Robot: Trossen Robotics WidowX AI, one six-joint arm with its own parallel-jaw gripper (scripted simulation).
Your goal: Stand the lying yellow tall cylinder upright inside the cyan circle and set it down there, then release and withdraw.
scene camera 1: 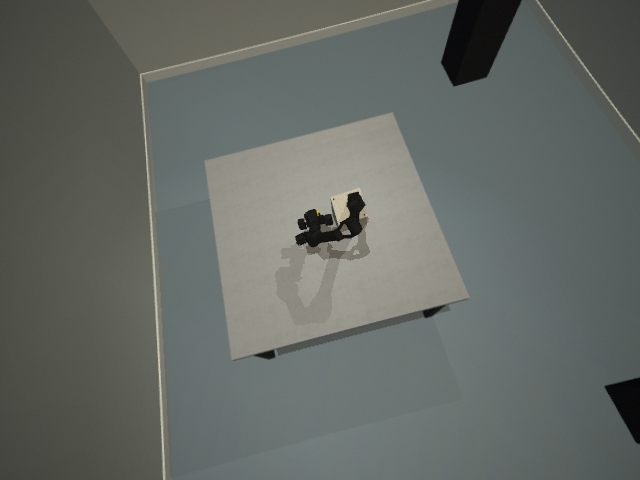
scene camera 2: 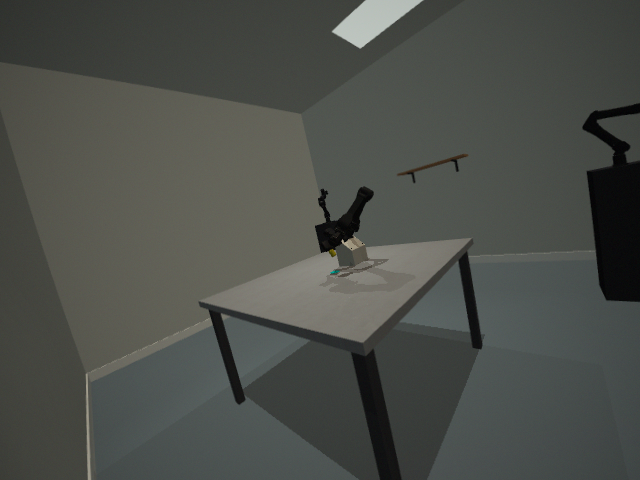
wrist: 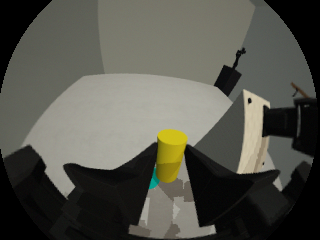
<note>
The gripper (wrist: 171,146) holds a yellow tall cylinder (wrist: 171,143).
</note>
